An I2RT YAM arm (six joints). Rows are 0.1 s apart.
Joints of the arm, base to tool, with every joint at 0 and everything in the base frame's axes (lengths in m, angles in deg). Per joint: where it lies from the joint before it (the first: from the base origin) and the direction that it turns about. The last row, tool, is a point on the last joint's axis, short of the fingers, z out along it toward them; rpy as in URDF.
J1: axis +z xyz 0 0 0.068
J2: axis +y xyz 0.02 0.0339 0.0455
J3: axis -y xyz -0.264 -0.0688 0
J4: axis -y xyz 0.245 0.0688 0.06
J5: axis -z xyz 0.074 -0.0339 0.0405
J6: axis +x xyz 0.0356 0 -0.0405
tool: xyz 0 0 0 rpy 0 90 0
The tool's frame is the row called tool.
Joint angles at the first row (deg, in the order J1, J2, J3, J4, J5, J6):
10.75 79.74 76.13 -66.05 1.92 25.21
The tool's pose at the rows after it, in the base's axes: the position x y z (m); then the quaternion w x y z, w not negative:
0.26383, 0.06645, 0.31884, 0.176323, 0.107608, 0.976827, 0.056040
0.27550, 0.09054, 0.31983, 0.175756, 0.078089, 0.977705, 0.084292
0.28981, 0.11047, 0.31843, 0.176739, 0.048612, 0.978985, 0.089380
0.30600, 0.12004, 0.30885, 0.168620, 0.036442, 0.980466, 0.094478
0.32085, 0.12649, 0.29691, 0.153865, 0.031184, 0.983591, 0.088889
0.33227, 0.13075, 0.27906, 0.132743, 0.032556, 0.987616, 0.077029
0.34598, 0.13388, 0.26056, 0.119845, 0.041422, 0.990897, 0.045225
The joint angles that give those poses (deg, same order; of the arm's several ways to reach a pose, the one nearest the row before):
14.28 82.21 78.93 -65.42 1.07 26.65
18.05 85.62 81.99 -63.92 -1.15 27.41
20.72 89.77 85.58 -63.00 -1.27 26.66
21.18 93.76 87.60 -61.66 -2.26 25.87
21.27 97.79 89.62 -61.50 -2.42 25.33
21.27 101.37 90.17 -61.26 -2.11 25.37
21.23 105.59 91.55 -61.26 0.75 25.92

